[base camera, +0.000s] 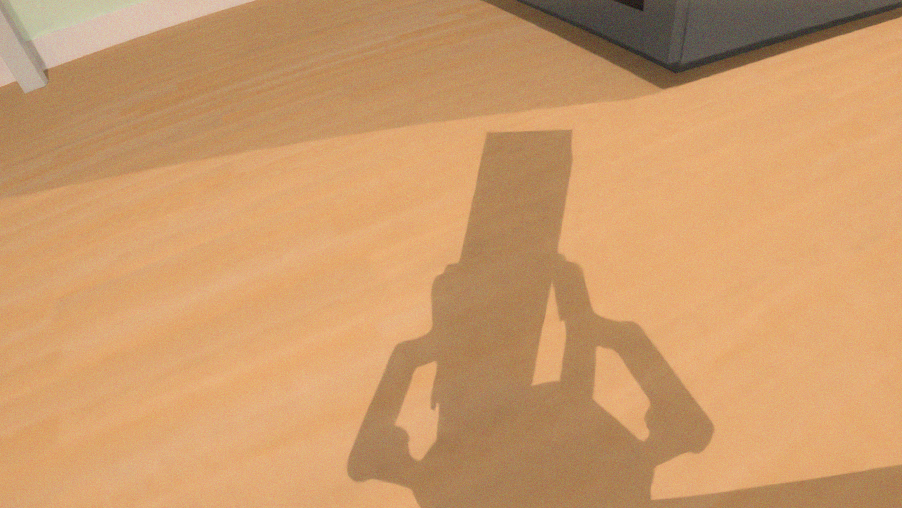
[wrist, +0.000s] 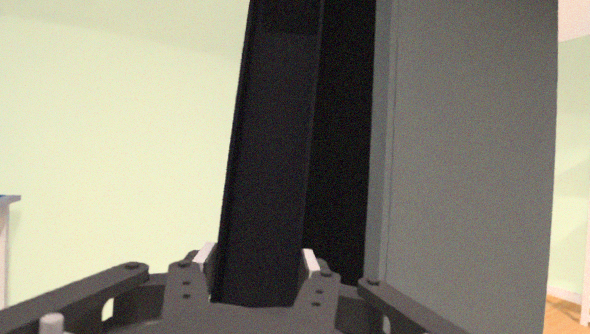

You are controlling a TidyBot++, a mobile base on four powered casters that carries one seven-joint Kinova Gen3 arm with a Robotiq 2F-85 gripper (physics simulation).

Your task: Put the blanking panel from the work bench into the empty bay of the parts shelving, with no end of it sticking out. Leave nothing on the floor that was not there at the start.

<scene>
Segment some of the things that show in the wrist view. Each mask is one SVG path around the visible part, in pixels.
My gripper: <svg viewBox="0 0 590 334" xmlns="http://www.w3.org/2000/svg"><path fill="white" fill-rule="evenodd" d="M0 309L0 334L344 334L340 331L352 334L386 334L383 331L384 314L390 322L390 334L471 334L377 278L361 278L358 280L357 287L340 283L341 276L331 271L326 261L321 258L315 258L312 249L301 249L297 285L298 296L293 307L247 308L231 304L210 303L209 297L214 287L217 242L206 242L201 250L190 251L183 260L170 263L168 265L168 272L149 274L148 264L130 261ZM113 298L112 316L102 321L104 306Z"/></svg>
A blanking panel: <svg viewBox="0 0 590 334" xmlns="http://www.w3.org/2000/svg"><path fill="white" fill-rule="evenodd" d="M250 0L222 199L214 287L211 292L210 303L231 304L247 308L293 307L297 295L325 0Z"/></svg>
</scene>
